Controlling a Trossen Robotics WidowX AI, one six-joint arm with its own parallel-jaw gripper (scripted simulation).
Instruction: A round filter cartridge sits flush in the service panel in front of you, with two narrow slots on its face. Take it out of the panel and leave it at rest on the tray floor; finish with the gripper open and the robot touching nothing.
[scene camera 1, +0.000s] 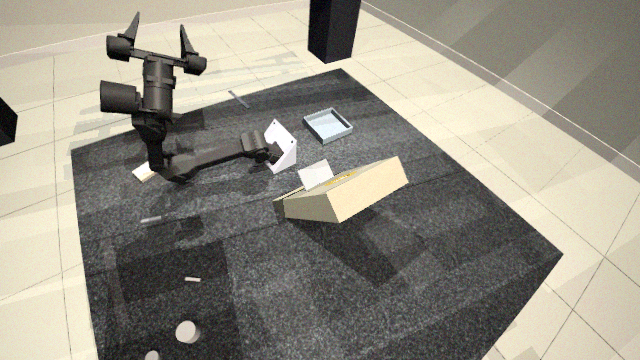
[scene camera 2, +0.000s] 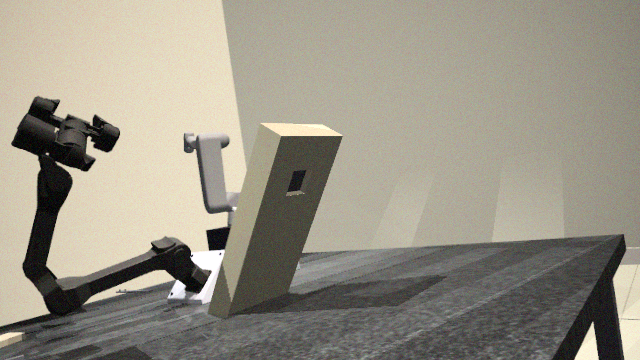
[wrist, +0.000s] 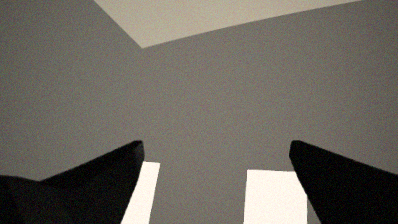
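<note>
Scene camera 1 has the gripper (scene camera 1: 160, 18), which is open and holds nothing, and it also has a light blue tray (scene camera 1: 327, 125) and a tan service panel (scene camera 1: 335, 202). In scene camera 2 you'd find the panel (scene camera 2: 289, 166) and the gripper (scene camera 2: 76, 108). The wrist view shows the gripper (wrist: 217, 148) too.
</note>
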